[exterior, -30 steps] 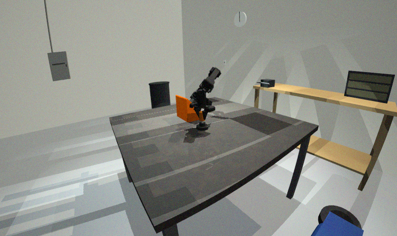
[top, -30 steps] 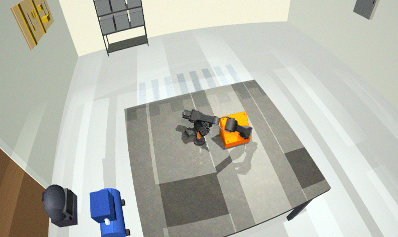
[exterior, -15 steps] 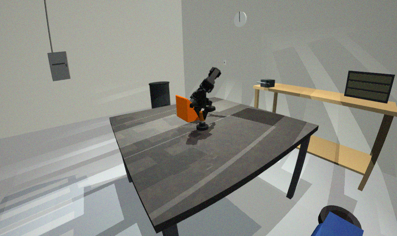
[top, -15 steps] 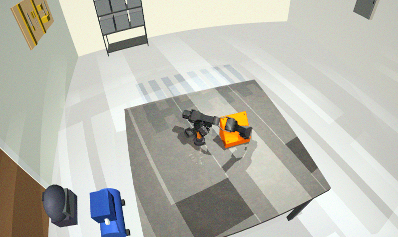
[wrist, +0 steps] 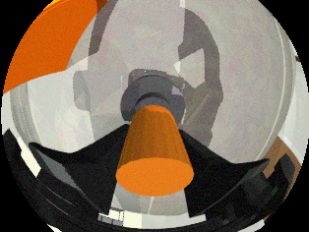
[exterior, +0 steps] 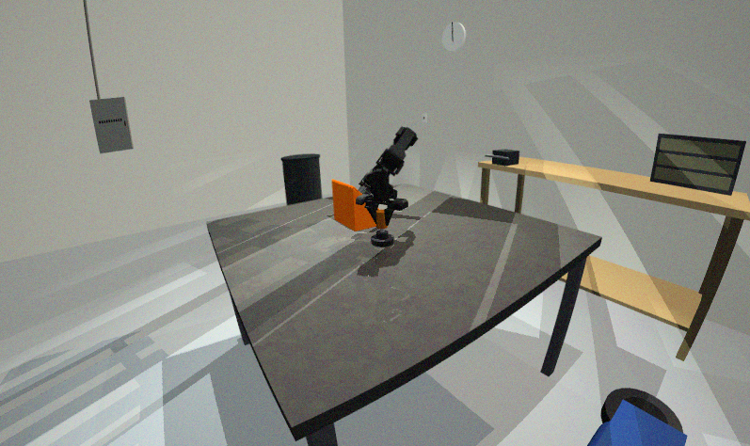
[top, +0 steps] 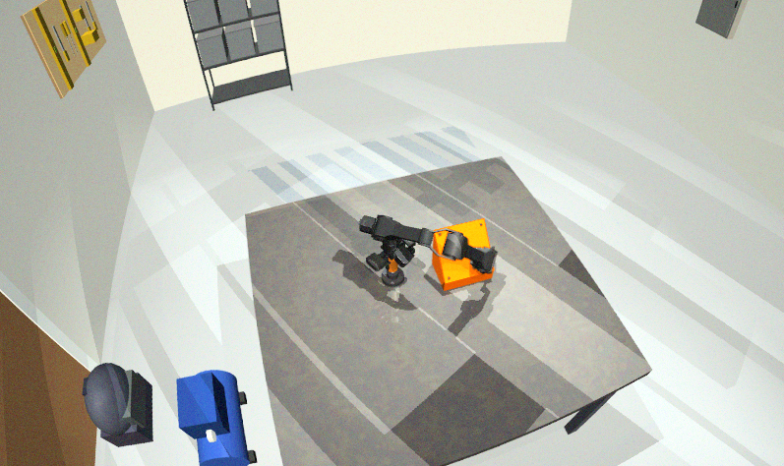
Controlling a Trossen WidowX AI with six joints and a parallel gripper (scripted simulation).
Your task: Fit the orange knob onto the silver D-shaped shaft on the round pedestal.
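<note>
Right now the orange knob is 3 cm above my gripper tip. Round my gripper tip: round pedestal 4 cm below.
</note>
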